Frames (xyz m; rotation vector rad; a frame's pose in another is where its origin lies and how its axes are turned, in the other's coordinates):
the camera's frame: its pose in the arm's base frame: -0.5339 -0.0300 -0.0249 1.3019 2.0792 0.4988
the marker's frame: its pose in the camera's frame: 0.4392 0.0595 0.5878 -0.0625 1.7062 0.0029
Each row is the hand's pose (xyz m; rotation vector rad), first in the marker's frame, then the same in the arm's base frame.
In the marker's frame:
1: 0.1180 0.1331 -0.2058 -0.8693 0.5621 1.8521
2: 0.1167 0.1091 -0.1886 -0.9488 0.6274 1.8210
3: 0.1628 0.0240 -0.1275 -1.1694 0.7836 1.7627
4: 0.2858 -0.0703 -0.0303 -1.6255 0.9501 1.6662
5: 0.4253 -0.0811 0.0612 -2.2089 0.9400 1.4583
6: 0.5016 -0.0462 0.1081 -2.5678 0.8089 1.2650
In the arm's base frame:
1: -0.1456 0.2355 -0.3431 -1.4982 0.0881 -0.6172
2: -0.1669 0.2417 -0.3627 -1.4618 0.1573 -0.6795
3: -0.2757 0.2570 -0.3946 -1.3831 0.3650 -0.8156
4: -0.4549 0.2917 -0.3819 -1.3184 0.7690 -1.0347
5: -0.5886 0.3526 -0.3021 -1.3206 1.2197 -1.3228
6: -0.6340 0.3995 -0.2316 -1.3604 1.4808 -1.5259

